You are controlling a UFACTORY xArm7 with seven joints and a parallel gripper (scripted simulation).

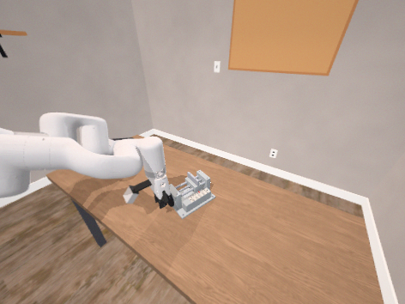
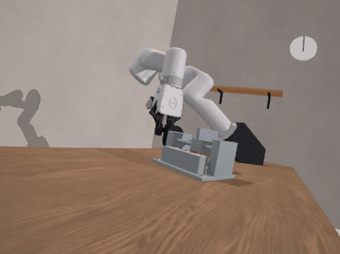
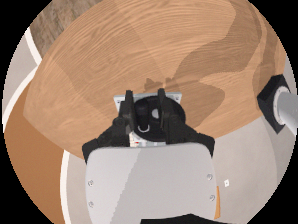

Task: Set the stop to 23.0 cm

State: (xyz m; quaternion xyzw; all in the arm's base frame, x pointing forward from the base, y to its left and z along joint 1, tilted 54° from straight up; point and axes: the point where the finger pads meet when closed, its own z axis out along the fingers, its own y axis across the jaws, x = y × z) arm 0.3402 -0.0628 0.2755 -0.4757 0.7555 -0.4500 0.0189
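Now: hand 1 cm short of the handwheel, 2 cm to the right of it and 1 cm above it. From my hand the other things lie so: sliding stop block (11 cm ahead, 14 cm to the left, 1 cm below).
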